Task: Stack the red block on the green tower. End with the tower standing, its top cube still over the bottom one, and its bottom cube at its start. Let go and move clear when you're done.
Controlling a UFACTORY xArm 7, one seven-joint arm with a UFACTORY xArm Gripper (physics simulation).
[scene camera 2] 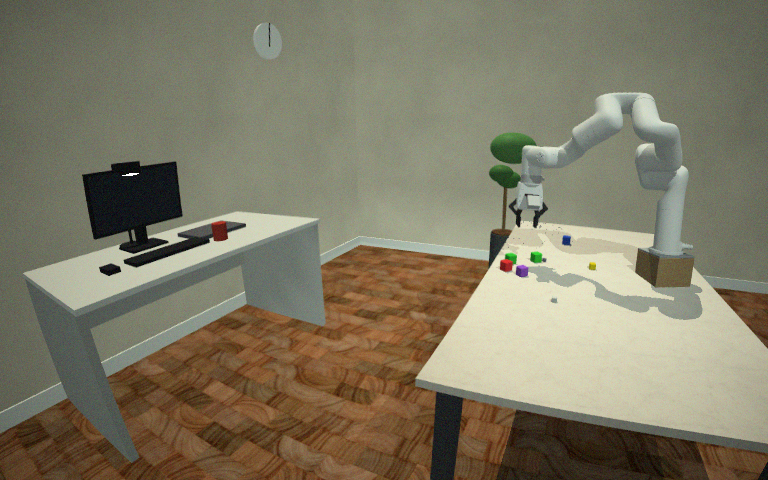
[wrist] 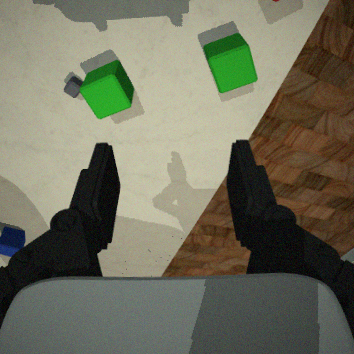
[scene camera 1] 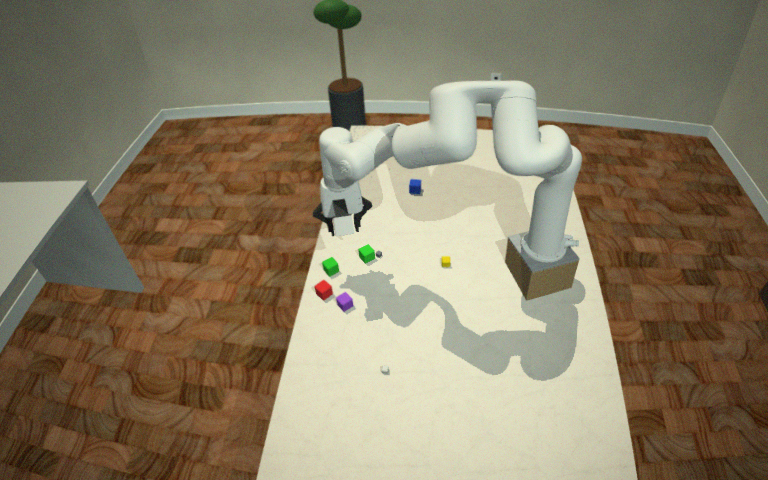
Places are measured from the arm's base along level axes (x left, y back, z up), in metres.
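Pixels of known places: gripper, between the fingertips: (scene camera 2: 526,227) (wrist: 172,162); arm's base, origin of its link: (scene camera 2: 665,251) (scene camera 1: 543,247).
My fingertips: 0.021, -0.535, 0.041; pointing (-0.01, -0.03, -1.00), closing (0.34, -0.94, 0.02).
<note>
Ahead of a thing's pixels: the offset from my fingertips to its top centre, as dx, dy, dz.
Two green cubes lie apart on the table, so no green tower stands. One green cube {-0.039, +0.044, -0.109} (scene camera 1: 367,253) (scene camera 2: 536,257) (wrist: 106,95) lies beside a small dark grey block. The other green cube {+0.019, -0.050, -0.109} (scene camera 1: 330,266) (scene camera 2: 510,258) (wrist: 232,67) lies nearer the table's left edge. The red block {+0.104, -0.052, -0.109} (scene camera 1: 323,289) (scene camera 2: 505,265) lies on the table near that edge, close to the second green cube; a sliver of it shows at the top of the wrist view. My gripper (scene camera 1: 344,233) (scene camera 2: 527,225) (wrist: 172,162) is open and empty, above the table behind the green cubes.
A purple cube {+0.137, +0.011, -0.111} (scene camera 1: 344,301) (scene camera 2: 522,271) lies beside the red block. The small dark grey block {-0.051, +0.077, -0.129} (scene camera 1: 378,254) (wrist: 73,87) lies by a green cube. A blue cube {-0.353, +0.160, -0.107} (scene camera 1: 415,186) (scene camera 2: 566,240), a yellow cube {-0.032, +0.270, -0.120} (scene camera 1: 446,261) (scene camera 2: 592,266) and a small white block {+0.325, +0.141, -0.128} (scene camera 1: 384,369) (scene camera 2: 553,300) lie farther off.
</note>
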